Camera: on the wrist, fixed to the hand. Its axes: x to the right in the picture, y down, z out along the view.
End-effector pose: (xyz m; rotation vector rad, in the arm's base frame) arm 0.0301 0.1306 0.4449 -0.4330 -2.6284 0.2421
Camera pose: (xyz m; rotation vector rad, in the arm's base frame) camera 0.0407 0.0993 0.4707 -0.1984 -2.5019 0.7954
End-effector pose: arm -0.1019 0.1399 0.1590 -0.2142 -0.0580 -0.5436
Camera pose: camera -0.1265 0.1118 0.1401 0.2171 -0.2067 -0.5739
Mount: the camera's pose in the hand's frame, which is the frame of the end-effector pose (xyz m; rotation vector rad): -0.0089 -0.0327 -0.0246 0.4464 -0.0237 -0.0598
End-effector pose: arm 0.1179 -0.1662 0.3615 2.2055 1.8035 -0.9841
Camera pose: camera 0.0972 -0.1526 0.3953 -2.0793 -1.5671 1.3586
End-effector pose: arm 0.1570 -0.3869 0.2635 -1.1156 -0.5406 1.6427
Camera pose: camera 0.1949 -0.3873 0.2813 -0.7437 -0.2017 1.6226
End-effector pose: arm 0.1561 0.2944 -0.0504 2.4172 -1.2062 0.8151
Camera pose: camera 0.1696 0.3319 -0.0375 -2.7014 1.0030 -1.1007
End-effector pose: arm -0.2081 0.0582 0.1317 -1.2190 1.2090 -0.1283
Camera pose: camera -0.2142 0.0346 0.1657 -0.8616 1.0520 -0.4051
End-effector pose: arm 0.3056 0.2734 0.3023 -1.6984 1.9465 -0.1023
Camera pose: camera 0.3243 0.2680 0.3394 -1.4493 1.6966 -0.4975
